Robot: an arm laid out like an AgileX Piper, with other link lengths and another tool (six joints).
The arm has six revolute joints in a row. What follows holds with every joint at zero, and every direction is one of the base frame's.
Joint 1 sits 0.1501 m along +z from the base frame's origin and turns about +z.
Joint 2 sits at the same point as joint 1 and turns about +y.
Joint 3 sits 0.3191 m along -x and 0.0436 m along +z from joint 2 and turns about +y.
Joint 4 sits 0.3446 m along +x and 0.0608 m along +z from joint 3 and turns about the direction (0.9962, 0, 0.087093).
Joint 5 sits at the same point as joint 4 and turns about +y.
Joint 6 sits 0.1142 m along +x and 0.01 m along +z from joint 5 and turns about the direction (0.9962, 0, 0.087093).
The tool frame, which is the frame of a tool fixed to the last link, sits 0.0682 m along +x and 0.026 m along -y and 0.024 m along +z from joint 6; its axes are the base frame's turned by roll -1.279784, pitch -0.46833 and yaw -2.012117 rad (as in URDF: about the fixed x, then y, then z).
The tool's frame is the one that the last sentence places.
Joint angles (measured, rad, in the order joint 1, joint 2, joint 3, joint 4, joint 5, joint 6), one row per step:
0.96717, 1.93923, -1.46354, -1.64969, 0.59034, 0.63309
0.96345, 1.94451, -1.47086, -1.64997, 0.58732, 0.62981
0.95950, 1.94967, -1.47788, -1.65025, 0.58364, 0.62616
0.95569, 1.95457, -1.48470, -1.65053, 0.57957, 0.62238
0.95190, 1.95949, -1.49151, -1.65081, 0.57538, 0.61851
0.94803, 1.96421, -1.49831, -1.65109, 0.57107, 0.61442
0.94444, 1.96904, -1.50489, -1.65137, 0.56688, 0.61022
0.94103, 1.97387, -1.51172, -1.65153, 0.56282, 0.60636
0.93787, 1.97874, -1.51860, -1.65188, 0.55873, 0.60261
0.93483, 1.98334, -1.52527, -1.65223, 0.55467, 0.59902
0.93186, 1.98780, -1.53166, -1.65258, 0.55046, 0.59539
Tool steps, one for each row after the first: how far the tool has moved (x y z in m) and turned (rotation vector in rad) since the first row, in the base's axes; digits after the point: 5 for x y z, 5 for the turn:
0.00249, 0.00035, 0.00003, -0.00098, -0.00139, 0.00007
0.00501, 0.00065, -0.00006, -0.00235, -0.00258, 0.00062
0.00740, 0.00100, -0.00010, -0.00373, -0.00372, 0.00171
0.00977, 0.00138, -0.00017, -0.00521, -0.00486, 0.00295
0.01215, 0.00169, -0.00013, -0.00671, -0.00615, 0.00428
0.01440, 0.00210, -0.00026, -0.00861, -0.00734, 0.00582
0.01660, 0.00256, -0.00028, -0.00995, -0.00853, 0.00727
0.01869, 0.00315, -0.00028, -0.01129, -0.00985, 0.00904
0.02069, 0.00372, -0.00022, -0.01245, -0.01118, 0.01086
0.02261, 0.00428, -0.00021, -0.01373, -0.01240, 0.01290

